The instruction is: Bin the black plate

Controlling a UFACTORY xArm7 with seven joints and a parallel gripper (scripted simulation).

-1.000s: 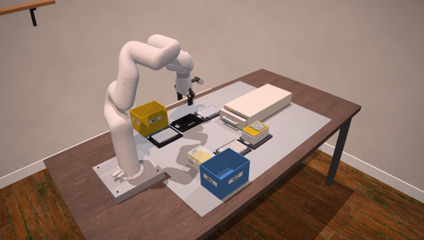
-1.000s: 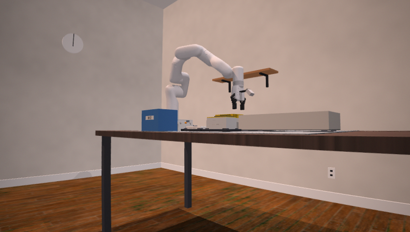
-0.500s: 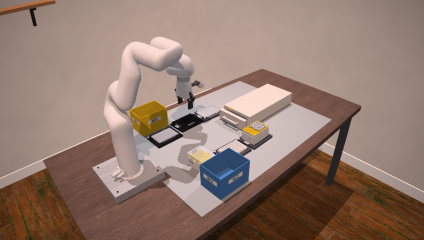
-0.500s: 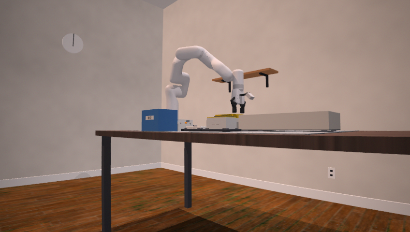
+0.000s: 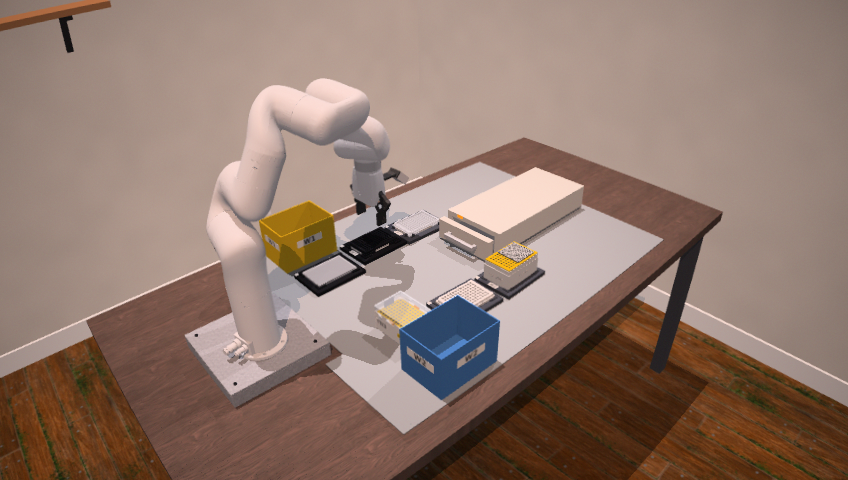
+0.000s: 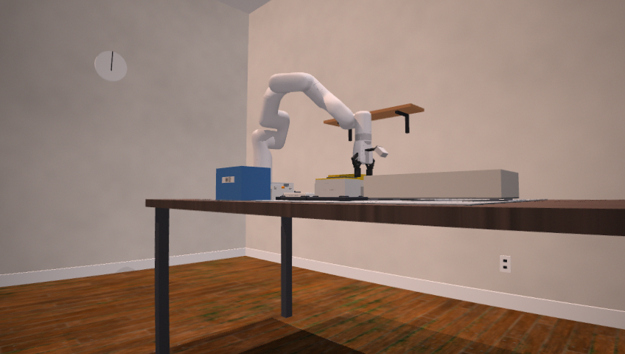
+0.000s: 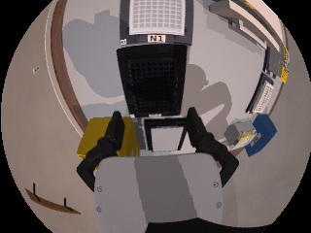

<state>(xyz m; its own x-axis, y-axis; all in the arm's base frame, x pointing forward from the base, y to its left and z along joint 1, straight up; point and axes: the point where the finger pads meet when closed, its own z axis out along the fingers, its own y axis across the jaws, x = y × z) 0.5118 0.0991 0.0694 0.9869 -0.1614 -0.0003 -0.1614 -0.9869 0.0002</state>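
The black plate is 90 mm below my hand. Also, from my hand: drawer (260 mm ahead, 250 mm to the right, 80 mm below); then yellow bin W1 (160 mm to the left, 150 mm behind, 70 mm below); then work nest N3 (100 mm below).
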